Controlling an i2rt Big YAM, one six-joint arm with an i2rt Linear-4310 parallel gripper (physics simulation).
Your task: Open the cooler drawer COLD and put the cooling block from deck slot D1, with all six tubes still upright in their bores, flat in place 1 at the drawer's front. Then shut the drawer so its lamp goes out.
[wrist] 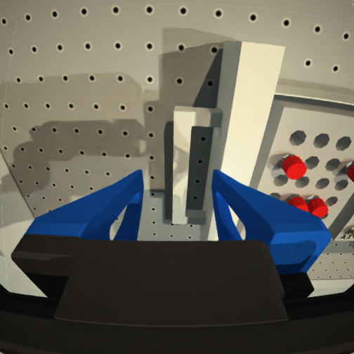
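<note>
The cooler drawer's pale front panel (252,110) stands right of centre in the wrist view, with its bar handle (180,155) on its left side. The drawer is open. A grey cooling block (289,120) lies in it just behind the front, with several red-capped tubes, one of them a red cap (294,167), standing in its bores; the right part of the block is cut off. My gripper (177,177) is partly open and empty, with one blue fingertip on each side of the handle bar. The fingers' height against the bar is hard to judge. The lamp does not show.
A perforated deck (90,27) spreads below and left of the drawer, with shadows across it. The drawer's side rim (320,99) runs off to the right. A sliver of a yellow cap (353,233) and a partial label show at the right edge.
</note>
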